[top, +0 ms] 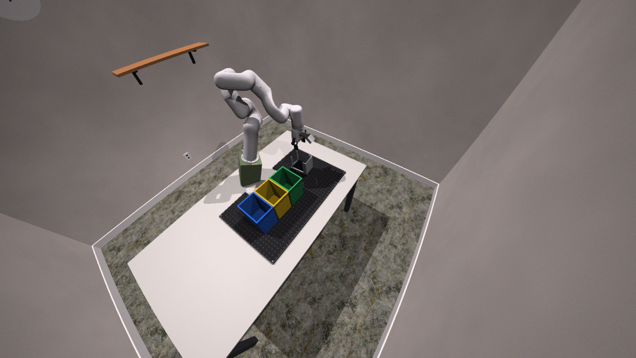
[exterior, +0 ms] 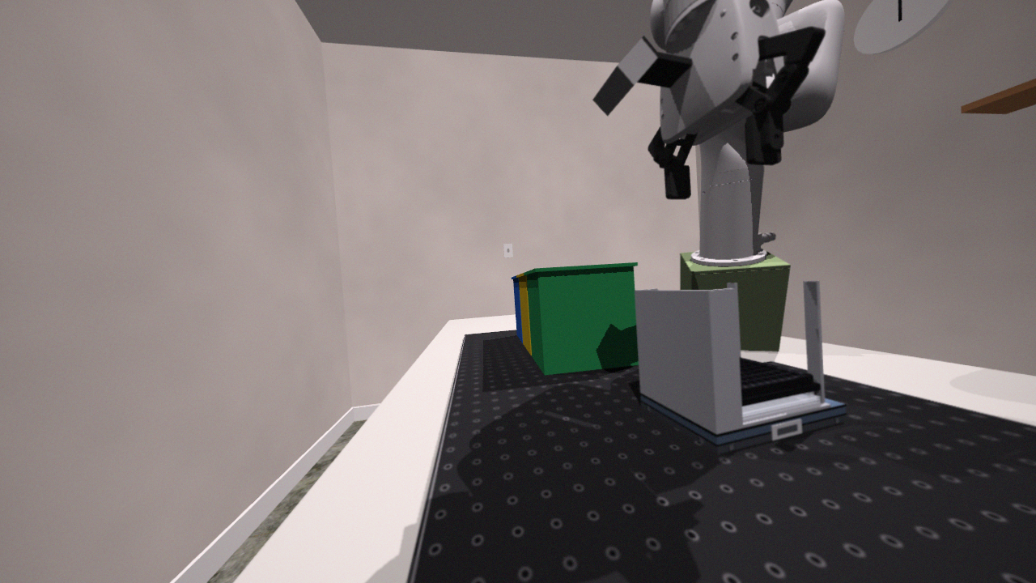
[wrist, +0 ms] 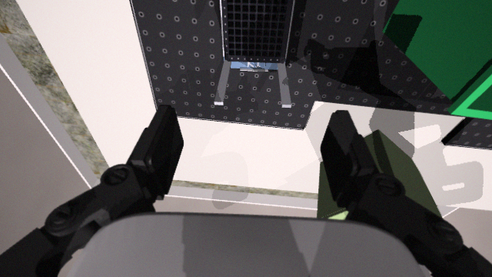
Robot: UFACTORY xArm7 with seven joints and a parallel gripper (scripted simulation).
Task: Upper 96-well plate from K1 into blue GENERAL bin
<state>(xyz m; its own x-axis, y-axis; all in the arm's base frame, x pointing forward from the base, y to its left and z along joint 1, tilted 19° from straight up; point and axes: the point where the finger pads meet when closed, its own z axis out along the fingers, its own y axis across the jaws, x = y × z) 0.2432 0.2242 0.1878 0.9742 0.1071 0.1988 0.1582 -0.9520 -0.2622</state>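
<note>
The black 96-well plate lies 22 cm below my hand. The rest, counted from my hand: white plate: 23 cm below; then thin rack post: 7 cm behind, 3 cm to the left, 18 cm below; then grey rack wall: 7 cm ahead, 1 cm to the left, 18 cm below.
</note>
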